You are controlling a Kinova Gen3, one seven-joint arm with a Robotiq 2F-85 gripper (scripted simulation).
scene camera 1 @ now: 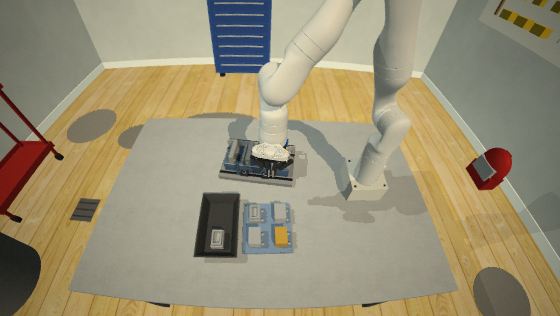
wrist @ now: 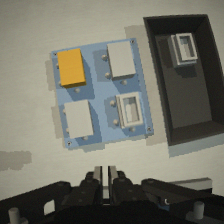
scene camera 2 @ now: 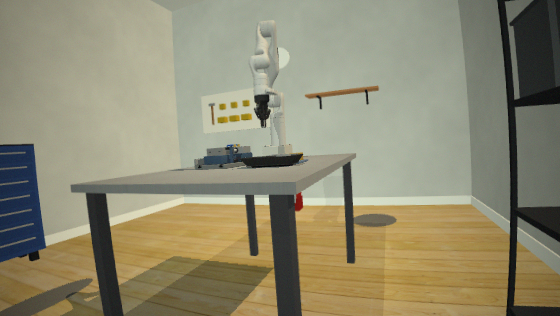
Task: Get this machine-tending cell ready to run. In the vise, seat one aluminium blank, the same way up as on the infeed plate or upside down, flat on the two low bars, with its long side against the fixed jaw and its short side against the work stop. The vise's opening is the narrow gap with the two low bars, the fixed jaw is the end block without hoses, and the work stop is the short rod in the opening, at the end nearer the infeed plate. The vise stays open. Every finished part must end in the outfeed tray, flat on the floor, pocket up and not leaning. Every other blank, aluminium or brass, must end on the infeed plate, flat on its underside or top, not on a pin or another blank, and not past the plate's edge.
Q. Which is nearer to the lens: the brass blank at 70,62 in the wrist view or the finished part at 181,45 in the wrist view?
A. The brass blank.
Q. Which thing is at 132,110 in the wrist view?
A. A finished part.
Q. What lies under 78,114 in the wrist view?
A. An aluminium blank.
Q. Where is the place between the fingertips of the gripper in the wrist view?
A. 105,176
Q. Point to an aluminium blank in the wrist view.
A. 120,59
